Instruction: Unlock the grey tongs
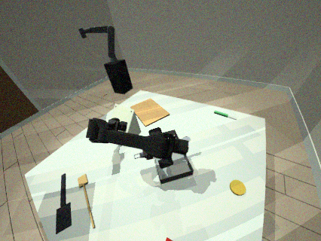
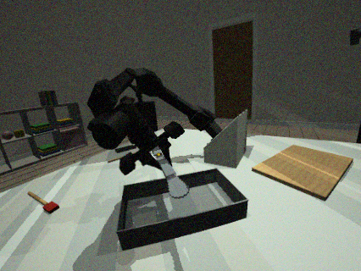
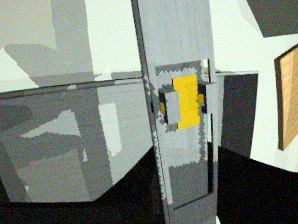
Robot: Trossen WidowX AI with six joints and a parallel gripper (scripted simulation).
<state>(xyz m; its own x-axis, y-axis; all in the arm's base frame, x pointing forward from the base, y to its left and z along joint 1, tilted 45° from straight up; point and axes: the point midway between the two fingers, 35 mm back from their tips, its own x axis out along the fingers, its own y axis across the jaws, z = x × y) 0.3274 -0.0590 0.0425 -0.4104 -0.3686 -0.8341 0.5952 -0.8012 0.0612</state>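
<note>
Right now my gripper tip is 1 cm past the yellow lock piece, 4 cm to the left of it and 3 cm below it. The rest, counted from my gripper tip: black spatula 36 cm behind, 46 cm to the right, 10 cm below; then grey roasting tin 3 cm ahead, 4 cm to the left, 8 cm below; then wooden board 35 cm behind, 40 cm to the left, 10 cm below.
</note>
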